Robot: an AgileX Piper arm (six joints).
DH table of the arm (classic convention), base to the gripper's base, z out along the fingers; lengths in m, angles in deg. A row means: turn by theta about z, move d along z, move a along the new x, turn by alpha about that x. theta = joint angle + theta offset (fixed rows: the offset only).
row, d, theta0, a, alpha
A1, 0.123, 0, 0, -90
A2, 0, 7.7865, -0.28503, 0
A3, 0, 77.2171, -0.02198, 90
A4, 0.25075, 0, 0, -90
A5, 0, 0, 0, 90
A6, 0.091, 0, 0, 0
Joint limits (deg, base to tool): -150..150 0..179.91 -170..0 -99.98..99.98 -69.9..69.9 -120..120
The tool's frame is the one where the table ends.
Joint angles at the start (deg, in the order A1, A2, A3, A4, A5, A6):
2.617, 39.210, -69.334, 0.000, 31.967, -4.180
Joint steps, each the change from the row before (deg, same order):
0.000, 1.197, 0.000, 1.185, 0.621, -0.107
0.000, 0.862, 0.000, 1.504, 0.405, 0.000
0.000, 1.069, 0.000, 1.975, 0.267, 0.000
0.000, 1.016, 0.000, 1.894, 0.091, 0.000
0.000, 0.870, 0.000, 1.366, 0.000, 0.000
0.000, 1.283, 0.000, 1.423, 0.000, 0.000
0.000, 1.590, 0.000, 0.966, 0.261, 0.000
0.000, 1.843, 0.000, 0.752, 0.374, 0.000
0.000, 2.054, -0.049, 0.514, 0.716, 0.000
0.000, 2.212, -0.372, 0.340, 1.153, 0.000
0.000, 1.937, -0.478, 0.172, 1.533, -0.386
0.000, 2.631, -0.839, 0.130, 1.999, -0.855
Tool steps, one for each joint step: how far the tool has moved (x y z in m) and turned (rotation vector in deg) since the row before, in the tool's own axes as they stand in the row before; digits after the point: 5 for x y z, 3 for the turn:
0.00326, 0.00125, 0.00768, -0.755, 1.767, 0.901
0.00216, 0.00138, 0.00554, -0.882, 1.204, 1.280
0.00226, 0.00164, 0.00687, -1.119, 1.254, 1.691
0.00186, 0.00138, 0.00653, -1.037, 1.028, 1.637
0.00147, 0.00080, 0.00560, -0.722, 0.811, 1.201
0.00224, 0.00051, 0.00824, -0.714, 1.218, 1.295
0.00326, -0.00022, 0.01019, -0.442, 1.800, 0.955
0.00388, -0.00072, 0.01179, -0.297, 2.169, 0.815
0.00450, -0.00115, 0.01297, -0.166, 2.677, 0.646
0.00370, -0.00124, 0.01311, -0.112, 2.954, 0.494
0.00311, -0.00108, 0.01106, -0.091, 2.962, -0.067
0.00293, -0.00146, 0.01450, -0.119, 3.755, -0.518

